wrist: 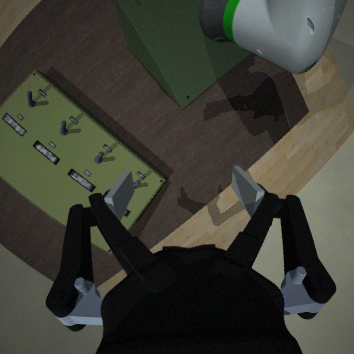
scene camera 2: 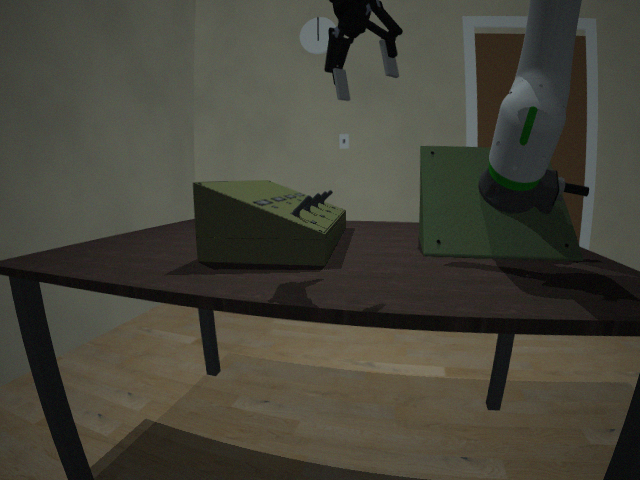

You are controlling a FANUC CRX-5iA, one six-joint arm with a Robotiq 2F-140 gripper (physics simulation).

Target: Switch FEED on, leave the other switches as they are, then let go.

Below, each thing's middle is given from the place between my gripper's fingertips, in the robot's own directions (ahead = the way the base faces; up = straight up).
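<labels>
Switch console [scene camera 2: 254,222]: 260 mm below my hand, 120 mm to the right of it and 250 mm ahead of it.
</labels>
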